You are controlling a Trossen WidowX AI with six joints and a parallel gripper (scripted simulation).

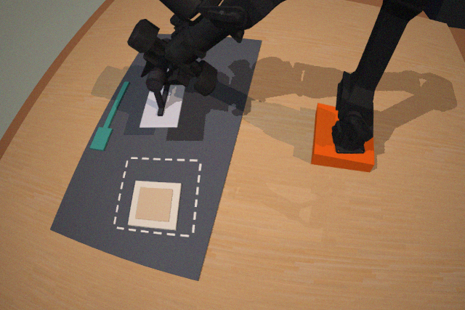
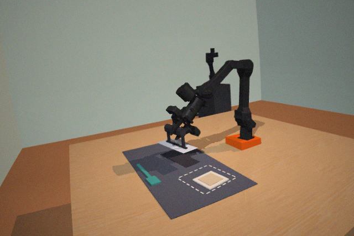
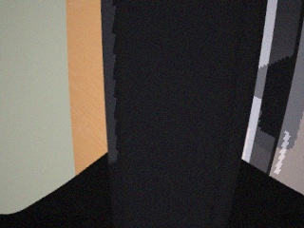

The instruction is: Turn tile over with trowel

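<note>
Now: gripper tip 15 cm above the mat. The rest, counted from my gripper tip: tile 20 cm to the left, 13 cm below, 1 cm behind; teal trowel 14 cm ahead, 13 cm below.
</note>
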